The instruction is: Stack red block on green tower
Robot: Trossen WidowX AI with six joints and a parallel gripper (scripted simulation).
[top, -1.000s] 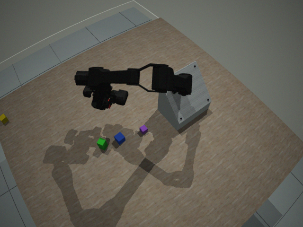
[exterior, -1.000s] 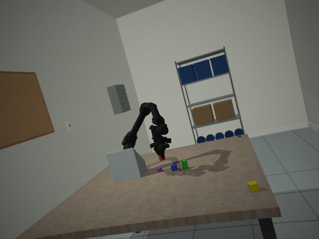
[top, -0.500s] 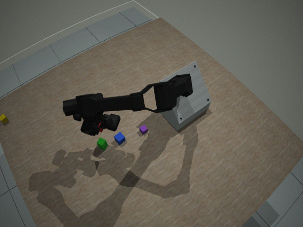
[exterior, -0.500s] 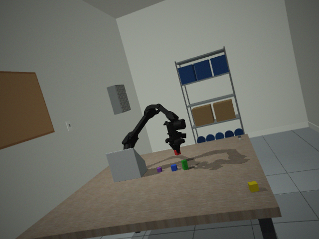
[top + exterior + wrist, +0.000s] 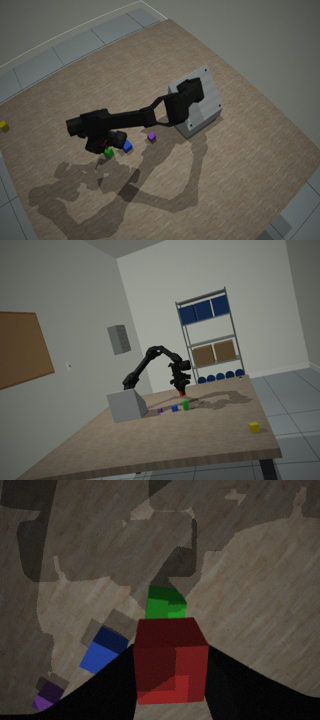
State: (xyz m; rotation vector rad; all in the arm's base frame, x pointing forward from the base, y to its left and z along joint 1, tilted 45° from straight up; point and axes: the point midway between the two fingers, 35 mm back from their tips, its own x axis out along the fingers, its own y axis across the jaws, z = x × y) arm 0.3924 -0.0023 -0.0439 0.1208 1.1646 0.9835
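The blue block lies 8 cm behind my gripper tip, 2 cm to the left of it and 9 cm below it. The rest, counted from my gripper tip: yellow block 37 cm ahead, 48 cm to the right, 9 cm below; then small red block 1 cm above; then purple block 20 cm behind, 5 cm to the left, 10 cm below.
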